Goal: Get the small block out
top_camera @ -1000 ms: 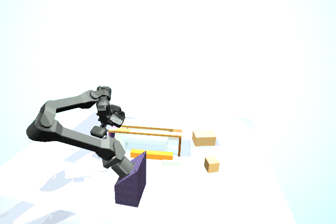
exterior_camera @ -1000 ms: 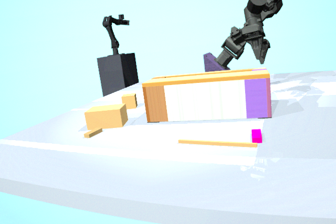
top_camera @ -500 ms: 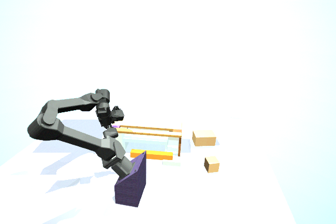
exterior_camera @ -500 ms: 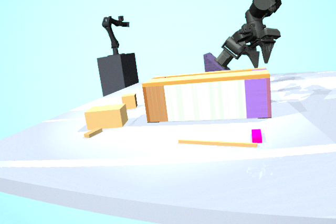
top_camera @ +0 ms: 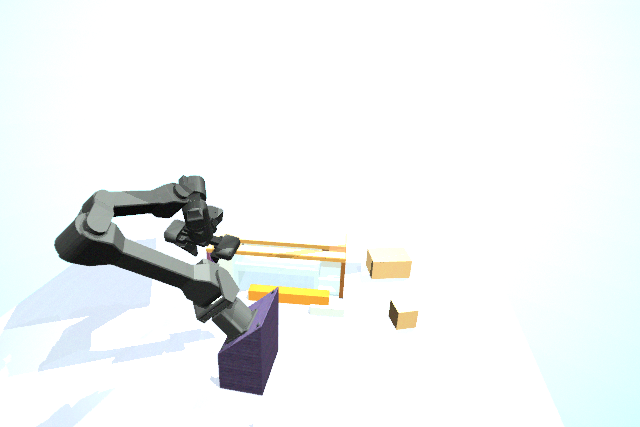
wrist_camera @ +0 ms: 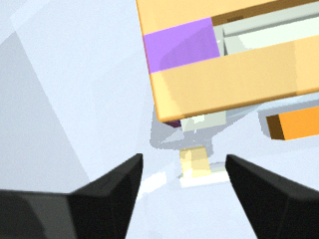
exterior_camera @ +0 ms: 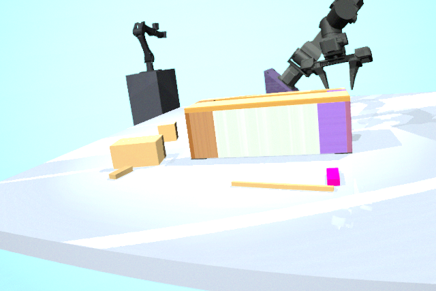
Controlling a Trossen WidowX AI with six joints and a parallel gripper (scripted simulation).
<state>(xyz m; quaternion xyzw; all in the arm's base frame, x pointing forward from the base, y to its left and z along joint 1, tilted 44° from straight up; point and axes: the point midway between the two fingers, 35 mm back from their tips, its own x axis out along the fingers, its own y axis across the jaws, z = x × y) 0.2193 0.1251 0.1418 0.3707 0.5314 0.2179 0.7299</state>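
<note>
Now: gripper tip 2 cm past the tan block, 1 cm to the left of it and 10 cm above it. The rest, counted from my gripper tip: orange bar: 3 cm ahead, 22 cm to the right, 10 cm below; thin wooden stick: 37 cm ahead, 9 cm to the right, 11 cm below; box: 8 cm ahead, 17 cm to the right, 5 cm below.
</note>
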